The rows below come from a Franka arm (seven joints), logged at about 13 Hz.
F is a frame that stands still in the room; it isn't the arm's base.
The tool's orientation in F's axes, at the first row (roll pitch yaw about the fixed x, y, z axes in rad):
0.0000, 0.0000, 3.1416
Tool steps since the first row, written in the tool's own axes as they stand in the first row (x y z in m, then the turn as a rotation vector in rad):
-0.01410, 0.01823, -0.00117, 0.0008, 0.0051, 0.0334
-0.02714, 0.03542, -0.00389, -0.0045, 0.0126, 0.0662
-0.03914, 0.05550, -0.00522, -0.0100, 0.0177, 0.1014
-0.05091, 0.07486, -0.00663, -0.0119, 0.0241, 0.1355
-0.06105, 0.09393, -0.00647, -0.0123, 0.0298, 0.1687
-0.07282, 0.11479, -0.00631, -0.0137, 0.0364, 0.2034
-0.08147, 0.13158, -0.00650, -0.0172, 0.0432, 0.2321
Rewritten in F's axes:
0.01410, -0.01823, -0.00117, -0.0008, -0.0051, 0.0334
0.02714, -0.03542, -0.00389, 0.0045, -0.0126, 0.0662
0.03914, -0.05550, -0.00522, 0.0100, -0.0177, 0.1014
0.05091, -0.07486, -0.00663, 0.0119, -0.0241, 0.1355
0.06105, -0.09393, -0.00647, 0.0123, -0.0298, 0.1687
0.07282, -0.11479, -0.00631, 0.0137, -0.0364, 0.2034
0.08147, -0.13158, -0.00650, 0.0172, -0.0432, 0.2321

